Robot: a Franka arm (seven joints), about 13 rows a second.
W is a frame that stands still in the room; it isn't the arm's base.
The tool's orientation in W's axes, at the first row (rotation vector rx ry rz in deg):
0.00 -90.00 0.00
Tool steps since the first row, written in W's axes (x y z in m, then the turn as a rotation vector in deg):
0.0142 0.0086 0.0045 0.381 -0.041 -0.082
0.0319 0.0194 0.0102 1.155 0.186 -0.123
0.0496 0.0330 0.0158 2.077 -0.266 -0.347
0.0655 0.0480 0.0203 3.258 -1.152 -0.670
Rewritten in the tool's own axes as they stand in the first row. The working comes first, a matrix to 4 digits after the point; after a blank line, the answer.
The tool's axes in the first row as the columns of a matrix, in W's axes (used below as rounded here):
0.0000 0.0000 -1.0000
0.0000 1.0000 0.0000
1.0000 0.0000 0.0000

0.0045 0.0086 -0.0142 -0.082 -0.041 -0.381
0.0102 0.0194 -0.0319 -0.123 0.186 -1.155
0.0158 0.0330 -0.0496 -0.347 -0.266 -2.077
0.0203 0.0480 -0.0655 -0.670 -1.152 -3.258

